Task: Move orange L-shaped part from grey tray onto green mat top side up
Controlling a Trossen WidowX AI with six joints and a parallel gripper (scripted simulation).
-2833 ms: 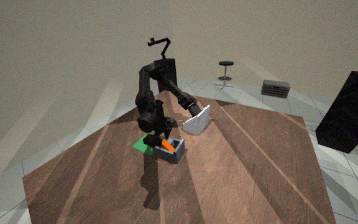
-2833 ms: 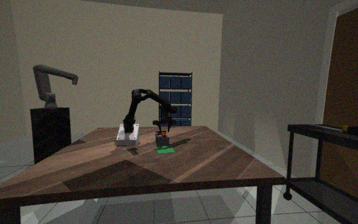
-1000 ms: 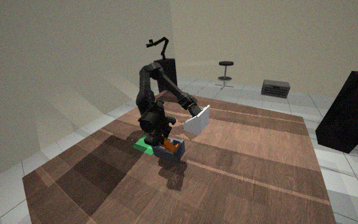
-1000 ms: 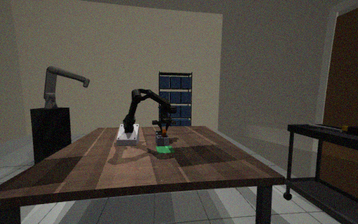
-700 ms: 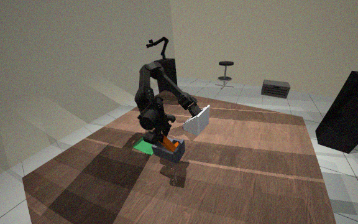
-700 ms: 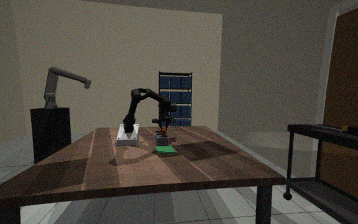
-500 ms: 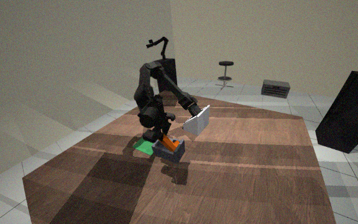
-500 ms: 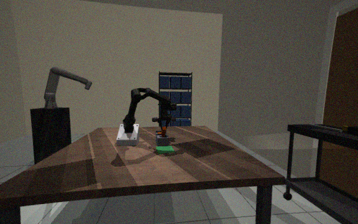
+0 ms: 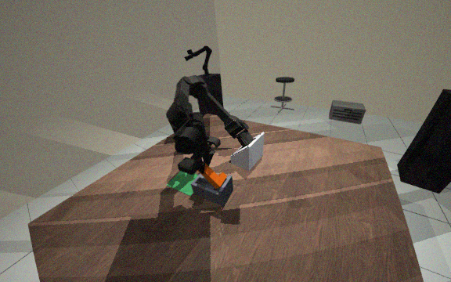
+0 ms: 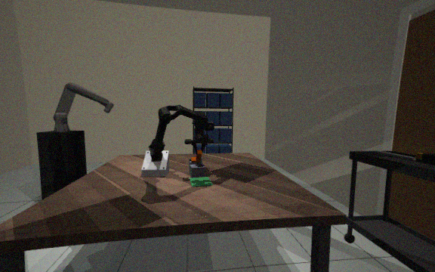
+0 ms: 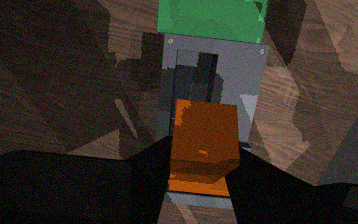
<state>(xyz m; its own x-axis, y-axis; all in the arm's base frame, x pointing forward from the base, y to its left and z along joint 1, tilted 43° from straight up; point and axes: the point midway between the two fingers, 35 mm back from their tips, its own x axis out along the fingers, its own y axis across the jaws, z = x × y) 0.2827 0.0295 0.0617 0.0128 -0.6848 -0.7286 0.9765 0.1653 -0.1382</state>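
The green mat is 150 mm below my gripper tip, 140 mm to the right of it and 20 mm ahead of it. The rest, counted from my gripper tip: orange L-shaped part (30 mm to the left, 30 mm below, 20 mm behind).
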